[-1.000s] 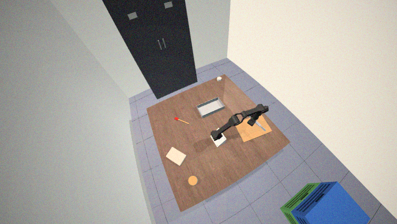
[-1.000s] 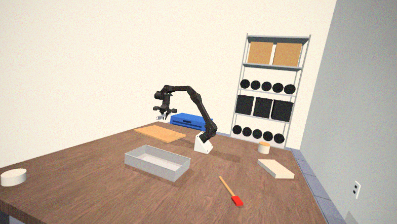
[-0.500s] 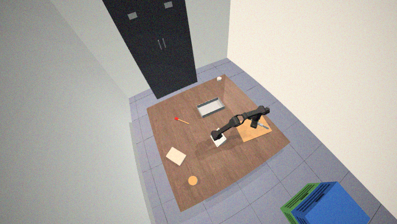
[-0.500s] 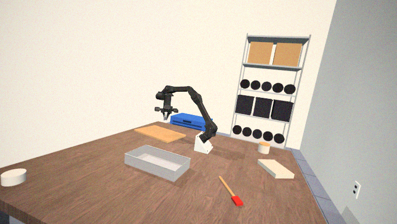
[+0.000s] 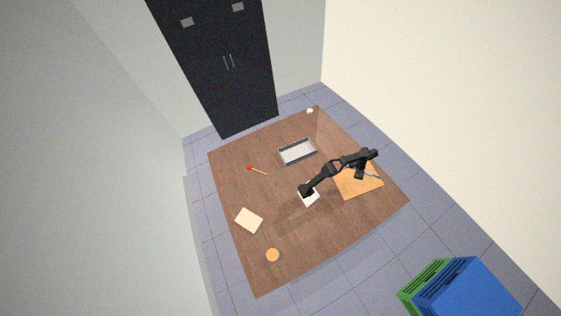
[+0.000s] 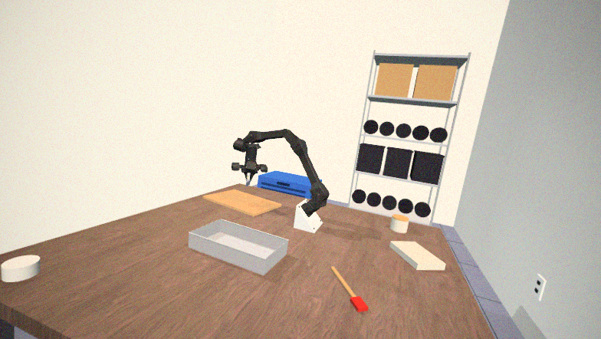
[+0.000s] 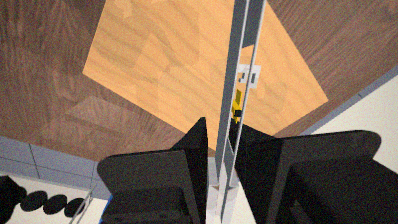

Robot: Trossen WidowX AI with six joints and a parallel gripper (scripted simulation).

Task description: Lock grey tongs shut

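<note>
The orange wooden board is 20 mm to the right of my gripper tip and 120 mm below it. The rest, counted from my gripper tip: pale block: 140 mm ahead, 860 mm to the left, 110 mm below; red spatula: 520 mm ahead, 660 mm to the left, 120 mm below; grey roasting tin: 470 mm ahead, 250 mm to the left, 100 mm below.
</note>
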